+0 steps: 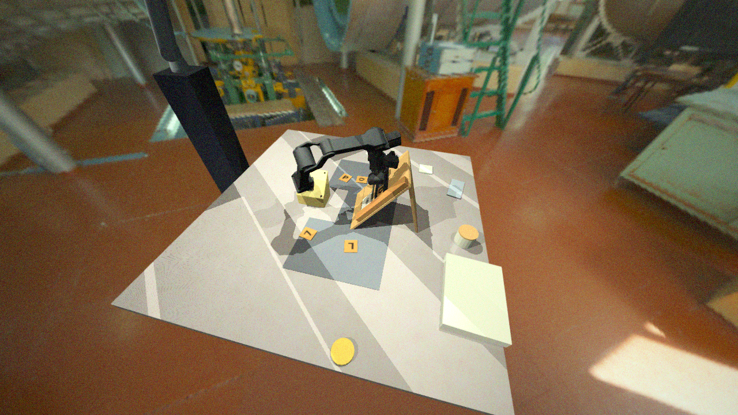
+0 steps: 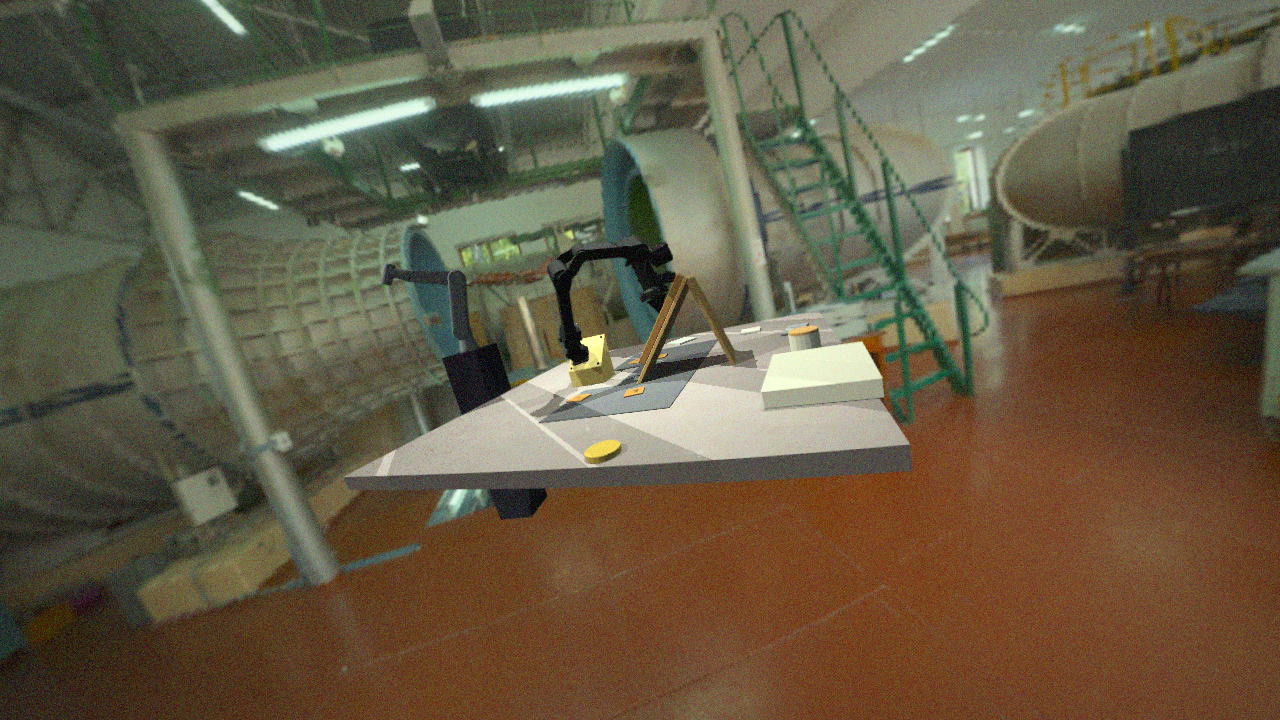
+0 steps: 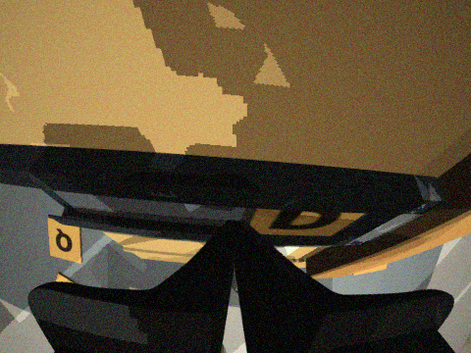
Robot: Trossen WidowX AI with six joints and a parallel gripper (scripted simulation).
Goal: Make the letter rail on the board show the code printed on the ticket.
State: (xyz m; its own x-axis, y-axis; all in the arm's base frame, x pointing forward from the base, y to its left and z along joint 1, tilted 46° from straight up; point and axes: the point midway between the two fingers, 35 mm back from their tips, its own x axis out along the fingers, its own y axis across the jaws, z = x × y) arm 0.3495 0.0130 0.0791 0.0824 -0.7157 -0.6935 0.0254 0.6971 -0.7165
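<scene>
Right now the white ticket is 90 mm below my gripper tip, 50 mm behind it and 20 mm to the right of it. Round my gripper tip: mat: 170 mm below, 140 mm behind, 20 mm to the left; cream block: 390 mm to the right, 360 mm ahead, 160 mm below; yellow disc: 600 mm to the right, 170 mm below, 80 mm behind.
</scene>
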